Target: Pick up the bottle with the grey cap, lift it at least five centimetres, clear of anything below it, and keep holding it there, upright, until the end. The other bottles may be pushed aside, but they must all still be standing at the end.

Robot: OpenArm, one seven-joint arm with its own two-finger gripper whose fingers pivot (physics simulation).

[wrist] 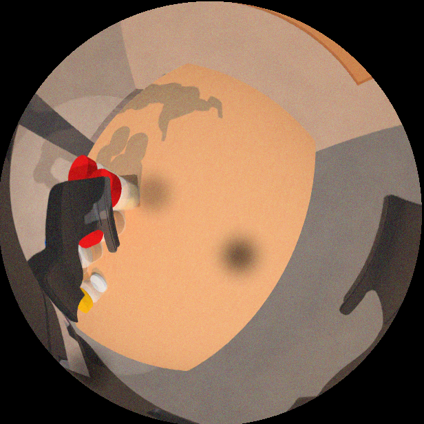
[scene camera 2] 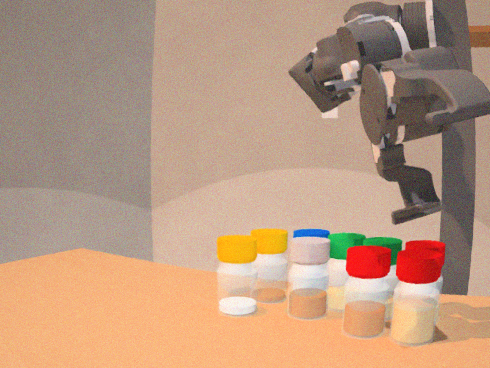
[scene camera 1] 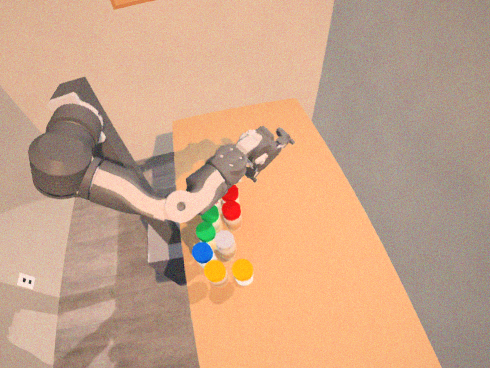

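The bottle with the grey cap (scene camera 1: pixel 224 241) (scene camera 2: pixel 308 279) stands upright on the table (scene camera 1: pixel 310 250) (scene camera 2: pixel 125 310) (wrist: pixel 215 190), among the other bottles. Its cap looks pale grey and brown contents show low inside it. I cannot make it out in the wrist view, where a dark finger covers part of the group. My gripper (scene camera 1: pixel 270 156) (scene camera 2: pixel 438 165) (wrist: pixel 208 238) is wide open and empty. It hangs above the table, higher than the bottles and off past the red-capped end of the group, away from the grey-capped bottle.
Blue-capped (scene camera 1: pixel 202 252) and green-capped (scene camera 1: pixel 205 231) bottles stand on its robot-base side. Yellow-capped bottles (scene camera 1: pixel 215 271) (scene camera 1: pixel 243 270) stand at one end, red-capped bottles (scene camera 2: pixel 368 262) (scene camera 2: pixel 419 266) (wrist: pixel 91 239) at the other. All visible bottles are upright. The forearm passes over the red-capped end in scene camera 1.
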